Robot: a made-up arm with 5 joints. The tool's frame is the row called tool.
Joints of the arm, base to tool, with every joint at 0 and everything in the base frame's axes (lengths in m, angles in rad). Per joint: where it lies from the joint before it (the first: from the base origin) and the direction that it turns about. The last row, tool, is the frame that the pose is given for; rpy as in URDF.
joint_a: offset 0 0 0.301 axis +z
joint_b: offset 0 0 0 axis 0 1 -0.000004
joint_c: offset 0.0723 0 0.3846 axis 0 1 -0.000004
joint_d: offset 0.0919 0 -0.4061 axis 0 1 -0.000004
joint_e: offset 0.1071 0 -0.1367 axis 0 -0.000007 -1
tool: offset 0 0 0 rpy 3.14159 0 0
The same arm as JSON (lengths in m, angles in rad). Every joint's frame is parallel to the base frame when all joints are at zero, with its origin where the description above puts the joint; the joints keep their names.
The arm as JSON. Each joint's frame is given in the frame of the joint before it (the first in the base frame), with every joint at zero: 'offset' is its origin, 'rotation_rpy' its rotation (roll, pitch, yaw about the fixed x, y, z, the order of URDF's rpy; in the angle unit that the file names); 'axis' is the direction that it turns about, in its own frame. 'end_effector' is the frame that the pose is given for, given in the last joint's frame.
{"length_unit": "m", "angle_unit": "rad", "chain": [{"id": "joint_a", "offset": [0.0, 0.0, 0.301], "rotation_rpy": [0.0, 0.0, 0.0], "axis": [0.0, 0.0, 1.0]}, {"id": "joint_b", "offset": [0.0, 0.0, 0.0], "rotation_rpy": [0.0, 0.0, 0.0], "axis": [0.0, 1.0, 0.0]}, {"id": "joint_c", "offset": [0.0723, 0.0, 0.3846], "rotation_rpy": [0.0, 0.0, 0.0], "axis": [0.0, 1.0, 0.0]}, {"id": "joint_d", "offset": [0.0919, 0.0, -0.4061], "rotation_rpy": [0.0, 0.0, 0.0], "axis": [0.0, 1.0, 0.0]}, {"id": "joint_e", "offset": [0.1071, 0.0, -0.1367], "rotation_rpy": [0.0, 0.0, 0.0], "axis": [0.0, 0.0, -1.0]}], "end_effector": {"offset": [0.0, 0.0, 0.0], "rotation_rpy": [3.1416, 0.0, 0.0]}}
